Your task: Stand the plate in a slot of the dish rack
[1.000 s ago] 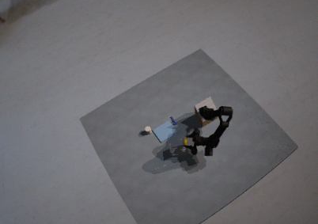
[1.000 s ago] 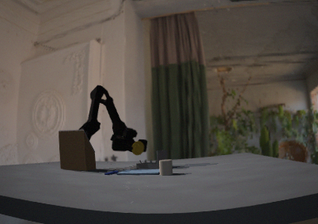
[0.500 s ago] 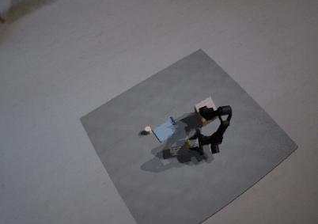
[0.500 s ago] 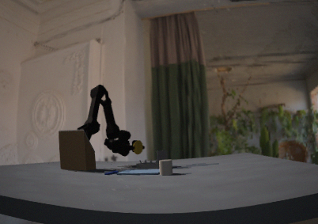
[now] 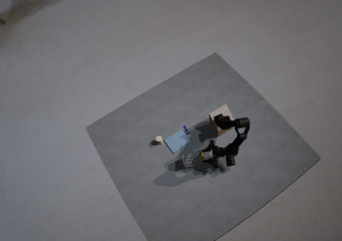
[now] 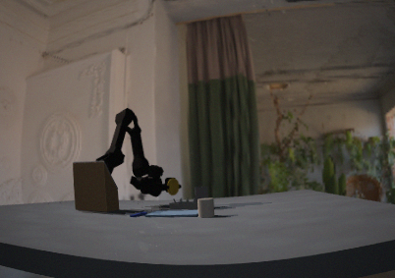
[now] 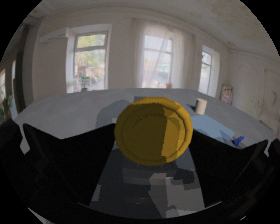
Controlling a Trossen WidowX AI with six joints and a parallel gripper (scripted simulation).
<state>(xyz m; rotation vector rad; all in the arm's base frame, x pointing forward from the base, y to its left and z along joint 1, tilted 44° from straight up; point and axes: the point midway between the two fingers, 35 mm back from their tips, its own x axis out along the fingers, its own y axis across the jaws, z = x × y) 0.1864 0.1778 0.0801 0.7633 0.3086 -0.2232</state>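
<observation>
The dish rack is 6 cm ahead of my gripper tip, 2 cm to the right of it and 6 cm below it. Round my gripper tip: yellow plate: 1 cm behind; then cup: 20 cm ahead, 28 cm to the right, 6 cm below.
</observation>
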